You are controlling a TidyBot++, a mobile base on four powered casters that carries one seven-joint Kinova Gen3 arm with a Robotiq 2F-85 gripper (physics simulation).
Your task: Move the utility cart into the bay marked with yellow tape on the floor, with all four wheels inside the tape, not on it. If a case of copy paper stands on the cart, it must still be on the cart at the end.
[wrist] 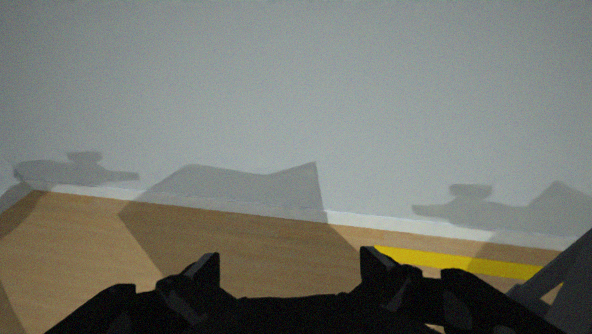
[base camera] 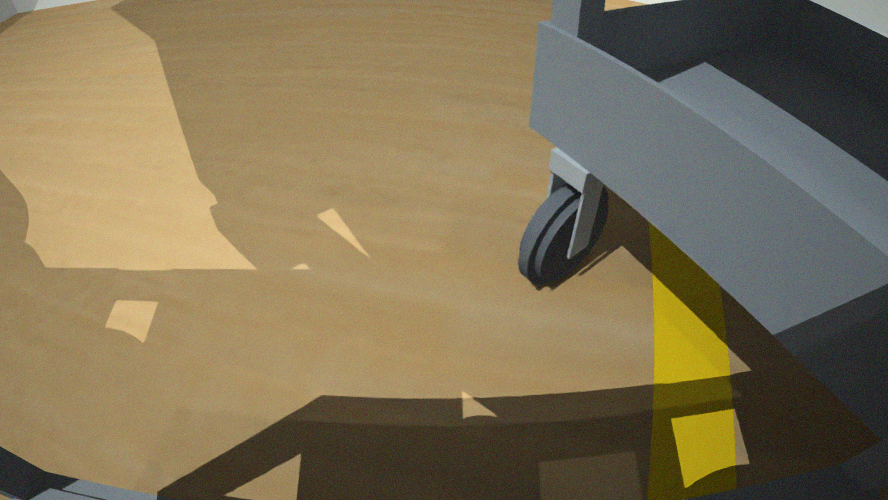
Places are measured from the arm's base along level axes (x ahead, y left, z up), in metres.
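Where they show: gripper, fingertip midpoint: (wrist: 290, 265).
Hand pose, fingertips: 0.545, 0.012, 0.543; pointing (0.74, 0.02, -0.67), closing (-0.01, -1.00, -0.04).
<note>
After its pixels a point has its place, as x, y, z.
The grey utility cart (base camera: 671, 142) @(0.328, -0.133, -0.205) fills the right side of the base camera view, its lower shelf close to the base. One caster wheel (base camera: 556, 239) @(0.368, -0.086, -0.327) stands on bare floor to the left of a yellow tape strip (base camera: 686, 335) @(0.318, -0.213, -0.396), outside that strip. The strip runs under the shelf edge. The other wheels are hidden. A dark grey part at the right edge of the wrist view is probably the cart (wrist: 570, 290) @(0.567, -0.276, 0.405). Yellow tape (wrist: 460, 261) @(1.002, -0.729, -0.396) also shows there along the wall. My gripper (wrist: 290, 265) @(0.545, 0.012, 0.543) is open, with nothing between its fingers. No case of copy paper shows.
A pale wall (wrist: 300, 90) @(1.308, -0.047, 0.325) with a white baseboard (wrist: 390, 221) @(1.194, -0.463, -0.324) crosses the wrist view behind the tape. A wall corner shows at that view's left. Wood floor (base camera: 372, 124) @(0.629, 0.082, -0.397) with shadows lies left of the cart. Parts of the base show at the bottom corners of the base camera view.
</note>
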